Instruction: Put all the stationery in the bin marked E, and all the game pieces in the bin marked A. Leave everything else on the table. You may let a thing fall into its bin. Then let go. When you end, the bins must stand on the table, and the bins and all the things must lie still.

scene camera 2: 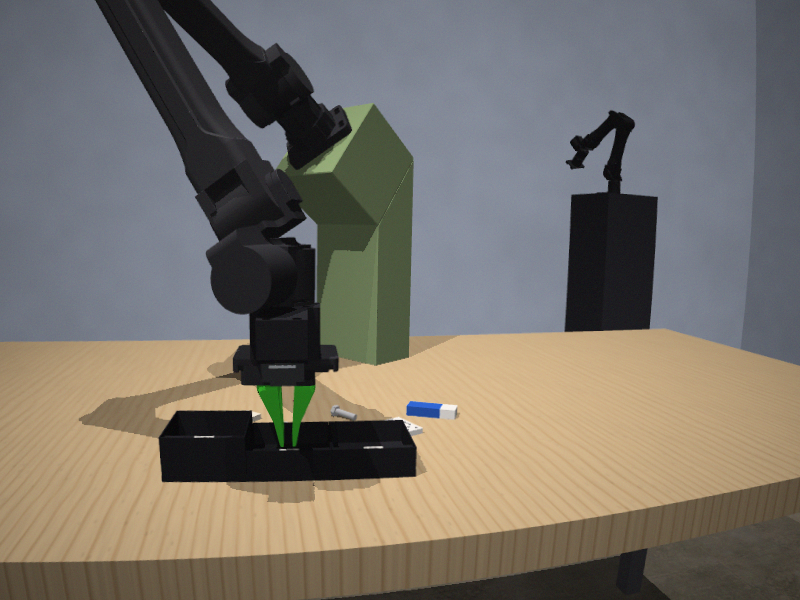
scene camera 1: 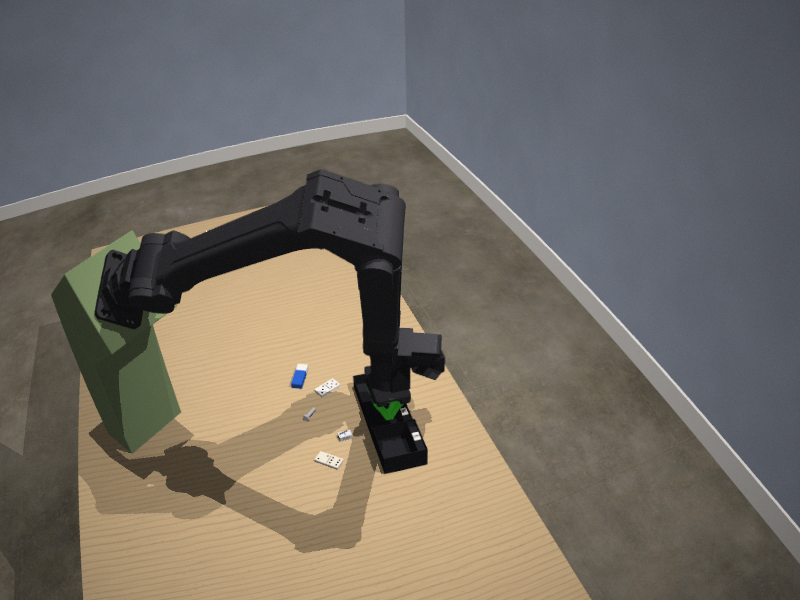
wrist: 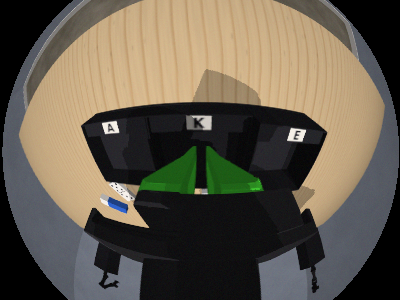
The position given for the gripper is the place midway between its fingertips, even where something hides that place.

Note:
In view: the gripper (scene camera 2: 288, 444).
The gripper is seen too in scene camera 1 (scene camera 1: 388, 417) and in the wrist view (wrist: 201, 151).

